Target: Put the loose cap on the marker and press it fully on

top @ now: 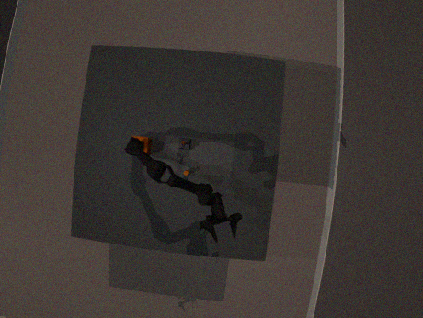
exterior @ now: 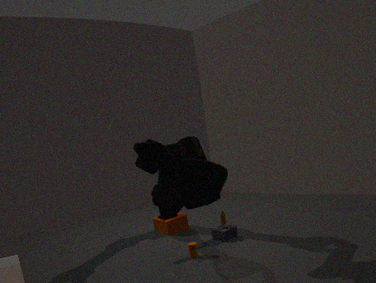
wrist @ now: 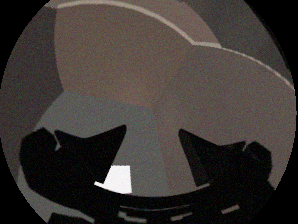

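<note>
Now: the orange cap 26 cm behind my gripper tip, 22 cm to the left of it and 33 cm below it. From my gripper tip the other things lie so: orange marker 31 cm behind, 39 cm to the left, 27 cm below; grey holder block 31 cm behind, 39 cm to the left, 33 cm below.
</note>
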